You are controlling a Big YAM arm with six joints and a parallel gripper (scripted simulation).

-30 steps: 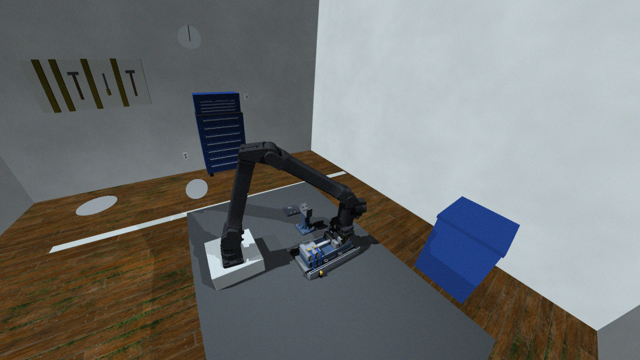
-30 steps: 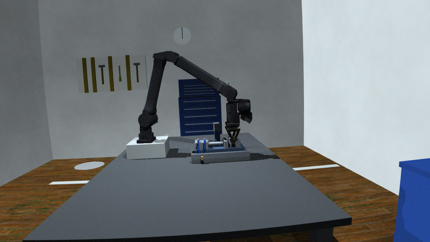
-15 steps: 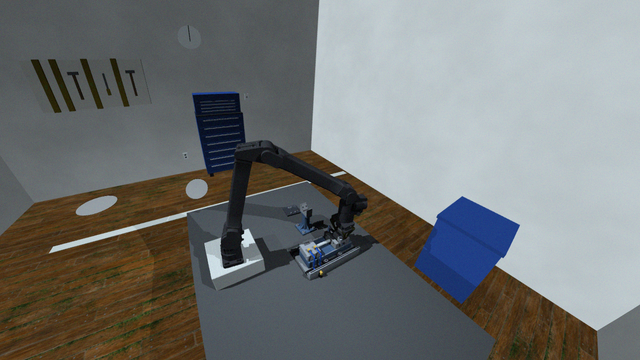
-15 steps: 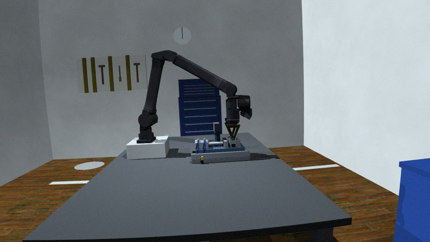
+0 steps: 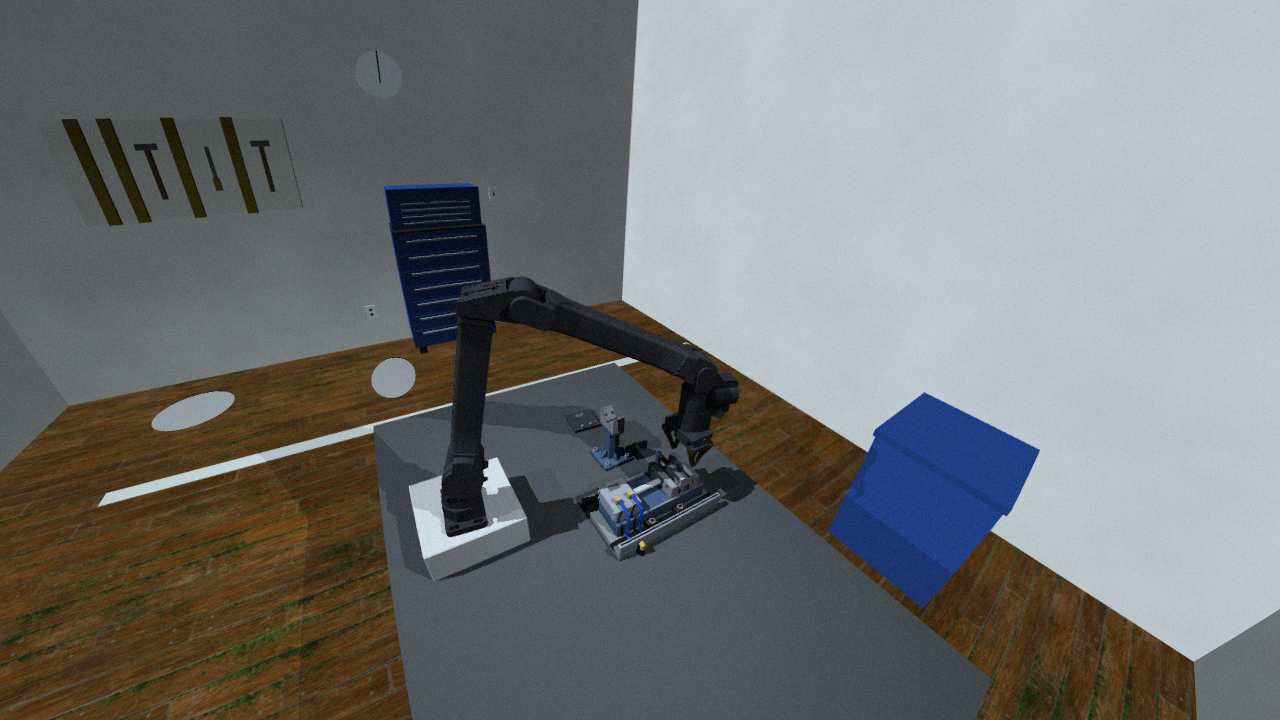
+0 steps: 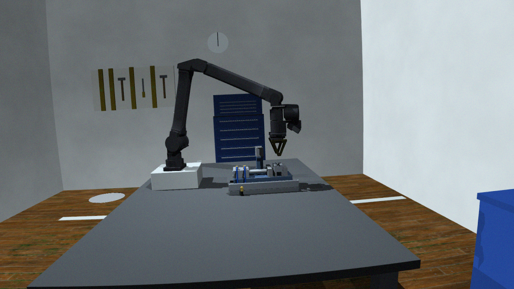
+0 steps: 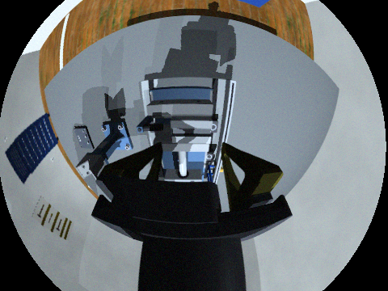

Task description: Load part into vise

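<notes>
My gripper is now 6 cm above the part. Also, from my hand: air cylinder (17 cm behind, 8 cm below); then vise (8 cm behind, 1 cm to the left, 12 cm below).
</notes>
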